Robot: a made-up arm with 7 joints. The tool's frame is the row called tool.
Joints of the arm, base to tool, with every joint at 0 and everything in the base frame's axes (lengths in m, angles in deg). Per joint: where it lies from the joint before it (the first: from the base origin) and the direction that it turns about. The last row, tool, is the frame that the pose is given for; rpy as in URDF.
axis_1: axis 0.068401 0.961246 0.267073 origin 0 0 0.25
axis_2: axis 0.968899 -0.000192 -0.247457 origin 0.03 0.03 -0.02
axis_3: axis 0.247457 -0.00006 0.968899 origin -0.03 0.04 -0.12
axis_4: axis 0.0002 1 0.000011 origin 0.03 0.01 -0.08
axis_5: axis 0.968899 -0.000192 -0.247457 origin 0.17 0 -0.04
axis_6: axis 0.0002 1 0.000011 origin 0.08 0 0
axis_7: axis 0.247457 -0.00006 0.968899 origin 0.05 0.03 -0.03
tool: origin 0.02 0.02 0 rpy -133.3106 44.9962 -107.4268
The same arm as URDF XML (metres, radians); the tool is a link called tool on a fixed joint. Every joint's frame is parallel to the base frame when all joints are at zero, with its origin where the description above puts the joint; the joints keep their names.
<robot name="arm">
  <joint name="axis_1" type="continuous">
    <parent link="base"/>
    <child link="link1"/>
    <origin xyz="0 0 0.25"/>
    <axis xyz="0.068403 0.961235 0.26711"/>
  </joint>
  <joint name="axis_2" type="continuous">
    <parent link="link1"/>
    <child link="link2"/>
    <origin xyz="0.03 0.03 -0.02"/>
    <axis xyz="0.968889 -0.0002 -0.247497"/>
  </joint>
  <joint name="axis_3" type="continuous">
    <parent link="link2"/>
    <child link="link3"/>
    <origin xyz="-0.03 0.04 -0.12"/>
    <axis xyz="0.247497 -0.0001 0.968889"/>
  </joint>
  <joint name="axis_4" type="continuous">
    <parent link="link3"/>
    <child link="link4"/>
    <origin xyz="0.03 0.01 -0.08"/>
    <axis xyz="0.0002 1 0"/>
  </joint>
  <joint name="axis_5" type="continuous">
    <parent link="link4"/>
    <child link="link5"/>
    <origin xyz="0.17 0 -0.04"/>
    <axis xyz="0.968889 -0.0002 -0.247497"/>
  </joint>
  <joint name="axis_6" type="continuous">
    <parent link="link5"/>
    <child link="link6"/>
    <origin xyz="0.08 0 0"/>
    <axis xyz="0.0002 1 0"/>
  </joint>
  <joint name="axis_7" type="continuous">
    <parent link="link6"/>
    <child link="link7"/>
    <origin xyz="0.05 0.03 -0.03"/>
    <axis xyz="0.247497 -0.0001 0.968889"/>
  </joint>
  <joint name="tool_joint" type="fixed">
    <parent link="link7"/>
    <child link="tool"/>
    <origin xyz="0.02 0.02 0" rpy="-2.3267 0.7853 -1.875"/>
  </joint>
  <link name="base"/>
  <link name="link1"/>
  <link name="link2"/>
  <link name="link3"/>
  <link name="link4"/>
  <link name="link5"/>
  <link name="link6"/>
  <link name="link7"/>
  <link name="tool"/>
</robot>

